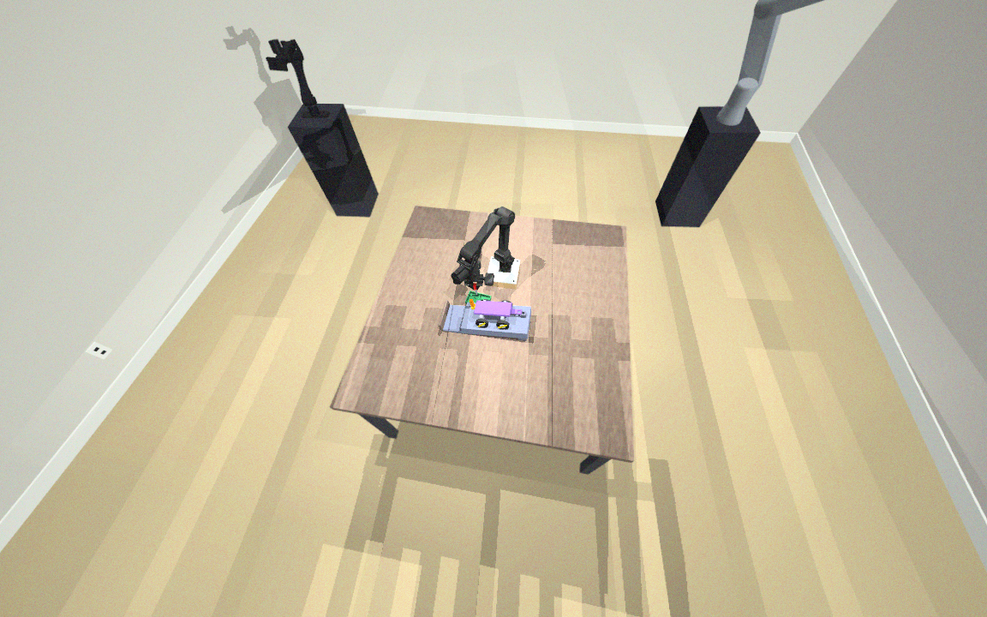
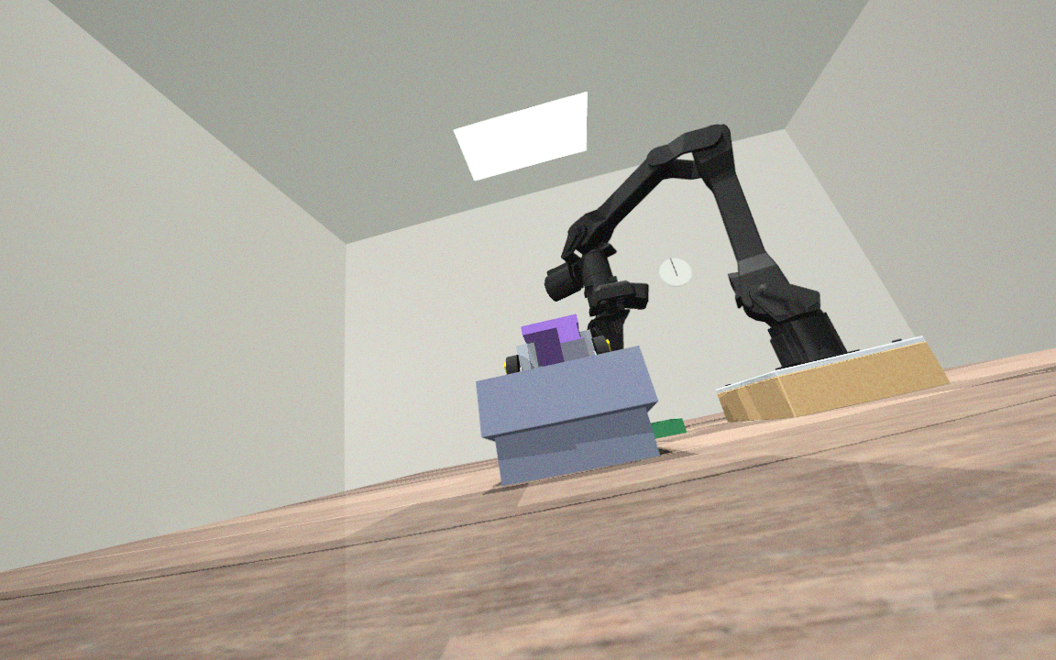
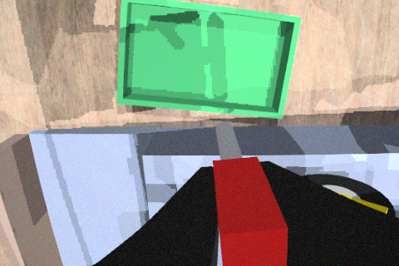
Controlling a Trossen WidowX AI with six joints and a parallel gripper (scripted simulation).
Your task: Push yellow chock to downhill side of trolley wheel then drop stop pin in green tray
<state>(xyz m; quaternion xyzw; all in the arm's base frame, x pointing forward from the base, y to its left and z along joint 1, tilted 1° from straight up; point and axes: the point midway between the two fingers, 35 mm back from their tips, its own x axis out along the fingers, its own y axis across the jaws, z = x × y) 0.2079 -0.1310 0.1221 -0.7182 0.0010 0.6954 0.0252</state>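
My gripper tip is 60 mm short of the yellow chock, 10 mm to the right of it and 50 mm above it. Also, from my gripper tip: blue-grey ramp: 120 mm ahead, 110 mm to the left, 90 mm below; red-headed stop pin: right at my gripper tip; purple-topped trolley: 110 mm ahead, 100 mm to the left, 20 mm below.
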